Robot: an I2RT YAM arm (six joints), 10 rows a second.
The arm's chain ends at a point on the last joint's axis. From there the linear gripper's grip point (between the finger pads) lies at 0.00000 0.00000 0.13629 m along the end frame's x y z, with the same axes.
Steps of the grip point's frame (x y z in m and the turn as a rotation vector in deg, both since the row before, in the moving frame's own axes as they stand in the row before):
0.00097, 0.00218, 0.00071, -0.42, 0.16, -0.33
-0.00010, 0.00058, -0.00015, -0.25, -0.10, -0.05
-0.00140, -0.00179, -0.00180, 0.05, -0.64, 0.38
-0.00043, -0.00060, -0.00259, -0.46, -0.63, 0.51
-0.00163, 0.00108, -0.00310, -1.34, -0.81, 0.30
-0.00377, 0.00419, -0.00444, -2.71, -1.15, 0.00
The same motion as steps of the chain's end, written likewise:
0.00059, 0.00118, 0.00071, -0.42, 0.16, -0.33
0.00014, -0.00001, -0.00015, -0.25, -0.10, -0.05
0.00012, -0.00167, -0.00179, 0.05, -0.64, 0.38
0.00107, -0.00169, -0.00258, -0.46, -0.63, 0.51
0.00030, -0.00210, -0.00305, -1.34, -0.81, 0.30
-0.00104, -0.00225, -0.00426, -2.71, -1.15, 0.00

